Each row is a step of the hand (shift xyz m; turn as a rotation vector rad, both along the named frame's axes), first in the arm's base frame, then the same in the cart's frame.
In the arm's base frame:
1: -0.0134 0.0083 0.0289 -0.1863 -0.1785 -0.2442
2: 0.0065 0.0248 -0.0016 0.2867 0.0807 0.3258
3: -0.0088 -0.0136 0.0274 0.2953 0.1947 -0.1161
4: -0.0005 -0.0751 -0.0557 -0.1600 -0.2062 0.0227
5: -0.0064 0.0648 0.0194 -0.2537 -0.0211 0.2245
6: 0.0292 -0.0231 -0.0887 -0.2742 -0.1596 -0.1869
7: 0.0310 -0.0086 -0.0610 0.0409 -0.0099 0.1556
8: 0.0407 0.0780 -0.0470 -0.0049 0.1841 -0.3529
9: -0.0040 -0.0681 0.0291 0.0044 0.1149 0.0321
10: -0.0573 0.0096 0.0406 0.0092 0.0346 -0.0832
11: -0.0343 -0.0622 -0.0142 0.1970 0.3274 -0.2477
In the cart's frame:
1: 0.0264 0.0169 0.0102 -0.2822 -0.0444 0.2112
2: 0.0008 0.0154 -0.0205 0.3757 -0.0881 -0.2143
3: 0.0247 -0.0033 0.0198 -0.0513 -0.0361 -0.3670
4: -0.0585 -0.0629 0.0370 -0.0166 -0.0627 0.2538
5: 0.0211 0.0564 -0.0316 0.1737 0.1552 0.2468
6: -0.0830 -0.0426 -0.0235 -0.2409 0.0285 0.2771
7: -0.0548 -0.0302 -0.0291 0.1598 -0.0214 0.0013
8: -0.0350 0.0330 -0.0874 -0.3386 0.1220 -0.1701
9: 0.0245 -0.0490 0.0499 0.0379 0.0901 -0.0685
10: 0.0300 0.0456 0.0452 -0.0784 0.0155 -0.0427
11: -0.0232 -0.0290 0.0622 -0.1918 0.1189 -0.3955

